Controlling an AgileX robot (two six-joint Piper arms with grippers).
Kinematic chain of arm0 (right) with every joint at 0, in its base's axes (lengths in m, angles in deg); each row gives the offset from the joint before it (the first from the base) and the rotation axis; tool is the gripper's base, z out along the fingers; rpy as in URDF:
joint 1: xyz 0 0 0.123 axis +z
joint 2: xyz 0 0 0 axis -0.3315 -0.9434 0
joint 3: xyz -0.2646 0.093 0.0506 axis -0.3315 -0.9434 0
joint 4: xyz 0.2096 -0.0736 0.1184 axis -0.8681 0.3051 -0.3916
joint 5: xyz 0 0 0 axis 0.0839 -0.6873 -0.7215
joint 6: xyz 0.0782 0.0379 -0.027 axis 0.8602 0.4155 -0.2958
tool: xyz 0 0 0 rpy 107.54 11.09 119.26
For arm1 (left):
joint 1: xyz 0 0 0.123 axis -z
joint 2: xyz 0 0 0 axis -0.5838 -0.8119 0
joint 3: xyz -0.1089 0.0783 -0.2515 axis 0.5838 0.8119 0
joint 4: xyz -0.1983 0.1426 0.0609 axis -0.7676 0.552 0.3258
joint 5: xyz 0 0 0 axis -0.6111 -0.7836 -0.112
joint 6: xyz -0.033 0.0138 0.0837 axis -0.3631 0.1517 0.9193
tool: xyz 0 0 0 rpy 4.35 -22.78 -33.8
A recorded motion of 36 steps. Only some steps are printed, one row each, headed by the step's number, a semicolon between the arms.
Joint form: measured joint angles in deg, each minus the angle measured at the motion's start. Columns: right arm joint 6, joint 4, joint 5, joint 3, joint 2, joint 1; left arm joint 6, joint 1, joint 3, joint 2, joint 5, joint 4.
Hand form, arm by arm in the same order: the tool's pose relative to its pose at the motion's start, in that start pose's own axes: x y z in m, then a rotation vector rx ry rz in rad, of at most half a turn. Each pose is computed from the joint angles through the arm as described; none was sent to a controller.
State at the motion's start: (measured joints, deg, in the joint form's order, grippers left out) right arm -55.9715 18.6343 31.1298 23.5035 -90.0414 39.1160; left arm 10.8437 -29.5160 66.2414 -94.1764 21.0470 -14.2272
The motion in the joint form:
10: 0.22 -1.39 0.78 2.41 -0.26 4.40; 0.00 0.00 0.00 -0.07 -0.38 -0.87
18: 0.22 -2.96 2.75 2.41 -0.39 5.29; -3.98 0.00 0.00 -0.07 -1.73 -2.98
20: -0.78 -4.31 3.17 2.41 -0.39 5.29; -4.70 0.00 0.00 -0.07 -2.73 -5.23
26: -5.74 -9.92 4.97 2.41 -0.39 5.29; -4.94 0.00 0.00 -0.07 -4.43 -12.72
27: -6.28 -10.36 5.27 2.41 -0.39 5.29; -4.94 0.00 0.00 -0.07 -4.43 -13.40
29: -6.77 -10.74 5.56 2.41 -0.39 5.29; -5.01 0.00 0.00 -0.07 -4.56 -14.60
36: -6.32 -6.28 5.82 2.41 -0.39 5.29; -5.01 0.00 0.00 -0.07 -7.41 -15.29
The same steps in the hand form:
10: -0.0103 0.0238 0.0007 -0.0360 -0.0329 -0.0526; 0.0004 -0.0008 0.0002 0.0087 0.0055 -0.0137
18: -0.0126 0.0278 0.0021 -0.0390 -0.0624 -0.0405; 0.0019 -0.0030 0.0001 0.0317 0.0239 -0.1154
20: -0.0136 0.0283 0.0021 -0.0451 -0.0734 -0.0367; 0.0028 -0.0052 0.0000 0.0547 0.0360 -0.1622
26: -0.0178 0.0303 0.0015 -0.0656 -0.1204 -0.0338; 0.0026 -0.0119 -0.0006 0.1260 0.0479 -0.2792
27: -0.0184 0.0303 0.0015 -0.0653 -0.1266 -0.0360; 0.0023 -0.0124 -0.0007 0.1317 0.0464 -0.2895
29: -0.0189 0.0302 0.0014 -0.0647 -0.1323 -0.0382; 0.0020 -0.0133 -0.0008 0.1426 0.0459 -0.3088
36: -0.0179 0.0276 0.0017 -0.0324 -0.1221 -0.1005; 0.0056 -0.0161 -0.0014 0.1665 0.0908 -0.3159

